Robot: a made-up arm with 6 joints. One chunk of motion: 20 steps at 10 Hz.
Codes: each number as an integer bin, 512 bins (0 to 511) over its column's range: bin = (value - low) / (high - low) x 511, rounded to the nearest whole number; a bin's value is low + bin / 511 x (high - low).
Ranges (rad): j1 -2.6..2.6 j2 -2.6..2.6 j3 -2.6..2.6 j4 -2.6..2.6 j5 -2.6..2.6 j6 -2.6..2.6
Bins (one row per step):
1: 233 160 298 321 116 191
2: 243 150 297 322 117 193
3: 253 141 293 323 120 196
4: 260 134 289 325 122 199
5: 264 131 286 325 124 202
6: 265 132 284 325 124 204
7: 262 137 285 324 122 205
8: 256 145 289 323 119 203
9: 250 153 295 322 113 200
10: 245 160 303 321 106 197
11: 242 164 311 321 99 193
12: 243 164 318 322 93 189
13: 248 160 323 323 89 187
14: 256 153 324 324 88 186
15: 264 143 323 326 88 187
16: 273 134 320 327 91 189
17: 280 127 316 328 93 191
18: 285 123 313 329 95 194
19: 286 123 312 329 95 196
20: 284 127 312 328 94 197
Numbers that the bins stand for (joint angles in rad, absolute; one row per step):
1: -0.2290 -0.9718 0.4325 0.6665 -1.4196 -0.6564
2: -0.1272 -1.0736 0.4223 0.6767 -1.4094 -0.6360
3: -0.0254 -1.1652 0.3816 0.6869 -1.3789 -0.6055
4: 0.0458 -1.2364 0.3409 0.7072 -1.3585 -0.5750
5: 0.0865 -1.2669 0.3104 0.7072 -1.3382 -0.5444
6: 0.0967 -1.2568 0.2900 0.7072 -1.3382 -0.5241
7: 0.0661 -1.2059 0.3002 0.6971 -1.3585 -0.5139
8: 0.0051 -1.1245 0.3409 0.6869 -1.3890 -0.5342
9: -0.0560 -1.0431 0.4020 0.6767 -1.4501 -0.5648
10: -0.1068 -0.9718 0.4834 0.6665 -1.5213 -0.5953
11: -0.1374 -0.9311 0.5648 0.6665 -1.5926 -0.6360
12: -0.1272 -0.9311 0.6360 0.6767 -1.6536 -0.6767
13: -0.0763 -0.9718 0.6869 0.6869 -1.6943 -0.6971
14: 0.0051 -1.0431 0.6971 0.6971 -1.7045 -0.7072
15: 0.0865 -1.1448 0.6869 0.7174 -1.7045 -0.6971
16: 0.1781 -1.2364 0.6564 0.7276 -1.6740 -0.6767
17: 0.2493 -1.3076 0.6157 0.7378 -1.6536 -0.6564
18: 0.3002 -1.3483 0.5851 0.7479 -1.6333 -0.6258
19: 0.3104 -1.3483 0.5750 0.7479 -1.6333 -0.6055
20: 0.2900 -1.3076 0.5750 0.7378 -1.6434 -0.5953

